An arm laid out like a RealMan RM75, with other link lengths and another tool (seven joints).
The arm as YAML. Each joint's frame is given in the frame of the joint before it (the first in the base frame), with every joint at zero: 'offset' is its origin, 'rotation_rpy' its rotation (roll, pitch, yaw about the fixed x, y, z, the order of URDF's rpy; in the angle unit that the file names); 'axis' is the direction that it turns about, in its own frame. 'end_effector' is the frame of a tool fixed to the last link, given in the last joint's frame.
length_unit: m
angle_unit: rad
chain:
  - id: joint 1
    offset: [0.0, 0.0, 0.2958]
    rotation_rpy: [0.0, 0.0, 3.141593]
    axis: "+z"
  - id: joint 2
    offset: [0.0, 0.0, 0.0]
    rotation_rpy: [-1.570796, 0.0, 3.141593]
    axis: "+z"
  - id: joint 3
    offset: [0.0, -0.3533, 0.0]
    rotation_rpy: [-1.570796, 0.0, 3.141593]
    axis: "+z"
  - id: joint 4
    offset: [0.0, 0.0, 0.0]
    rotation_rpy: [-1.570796, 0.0, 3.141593]
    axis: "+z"
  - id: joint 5
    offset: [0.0, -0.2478, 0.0]
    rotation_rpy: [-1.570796, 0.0, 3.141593]
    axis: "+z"
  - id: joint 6
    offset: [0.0, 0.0, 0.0]
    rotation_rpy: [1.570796, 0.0, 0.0]
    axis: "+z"
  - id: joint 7
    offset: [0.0, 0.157, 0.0]
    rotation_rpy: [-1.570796, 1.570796, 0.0]
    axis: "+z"
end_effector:
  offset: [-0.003, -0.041, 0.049]
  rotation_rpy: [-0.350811, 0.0, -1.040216]
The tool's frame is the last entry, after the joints.
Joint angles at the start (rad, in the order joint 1, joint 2, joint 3, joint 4, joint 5, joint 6, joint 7):
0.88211 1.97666 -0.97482 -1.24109 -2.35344 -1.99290 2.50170
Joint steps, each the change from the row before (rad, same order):
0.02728 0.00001 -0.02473 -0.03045 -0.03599 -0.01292 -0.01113
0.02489 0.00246 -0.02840 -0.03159 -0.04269 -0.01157 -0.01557
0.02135 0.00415 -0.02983 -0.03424 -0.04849 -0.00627 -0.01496
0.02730 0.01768 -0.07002 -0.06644 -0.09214 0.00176 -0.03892
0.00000 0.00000 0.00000 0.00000 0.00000 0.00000 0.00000
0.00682 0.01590 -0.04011 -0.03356 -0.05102 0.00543 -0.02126
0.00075 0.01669 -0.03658 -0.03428 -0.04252 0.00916 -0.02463
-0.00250 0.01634 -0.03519 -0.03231 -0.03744 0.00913 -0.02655
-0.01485 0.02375 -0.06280 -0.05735 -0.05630 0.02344 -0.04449
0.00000 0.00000 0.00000 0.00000 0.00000 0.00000 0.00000
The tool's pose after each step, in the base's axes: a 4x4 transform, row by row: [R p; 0 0 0 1], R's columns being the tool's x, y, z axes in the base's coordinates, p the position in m. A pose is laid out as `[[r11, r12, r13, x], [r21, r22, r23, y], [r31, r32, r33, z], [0, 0, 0, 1]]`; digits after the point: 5 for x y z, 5 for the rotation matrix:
[[-0.38855, 0.76768, 0.50960, 0.12464], [0.91767, 0.37233, 0.13880, 0.49363], [-0.08319, 0.52157, -0.84914, 0.03646], [0, 0, 0, 1]]
[[-0.43530, 0.71154, 0.55157, 0.11466], [0.89411, 0.41334, 0.17241, 0.49408], [-0.10531, 0.56821, -0.81612, 0.03521], [0, 0, 0, 1]]
[[-0.47735, 0.65008, 0.59121, 0.10613], [0.87001, 0.44411, 0.21413, 0.49515], [-0.12336, 0.61658, -0.77757, 0.03406], [0, 0, 0, 1]]
[[-0.55830, 0.51945, 0.64690, 0.09227], [0.81307, 0.49763, 0.30213, 0.49455], [-0.16498, 0.69465, -0.70017, 0.02667], [0, 0, 0, 1]]
[[-0.55830, 0.51945, 0.64690, 0.09227], [0.81307, 0.49763, 0.30213, 0.49455], [-0.16498, 0.69465, -0.70017, 0.02667], [0, 0, 0, 1]]
[[-0.59385, 0.44959, 0.66724, 0.08717], [0.78177, 0.51849, 0.34642, 0.49265], [-0.19021, 0.72735, -0.65938, 0.01989], [0, 0, 0, 1]]
[[-0.63000, 0.38533, 0.67425, 0.08243], [0.74718, 0.53743, 0.39101, 0.48991], [-0.21170, 0.75012, -0.62650, 0.01328], [0, 0, 0, 1]]
[[-0.66330, 0.32399, 0.67458, 0.07841], [0.71061, 0.55533, 0.43202, 0.48633], [-0.23465, 0.76592, -0.59858, 0.00669], [0, 0, 0, 1]]
[[-0.71573, 0.22247, 0.66200, 0.07357], [0.64450, 0.57551, 0.50340, 0.48003], [-0.26900, 0.78695, -0.55529, -0.00307], [0, 0, 0, 1]]
[[-0.71573, 0.22247, 0.66200, 0.07357], [0.64450, 0.57551, 0.50340, 0.48003], [-0.26900, 0.78695, -0.55529, -0.00307], [0, 0, 0, 1]]

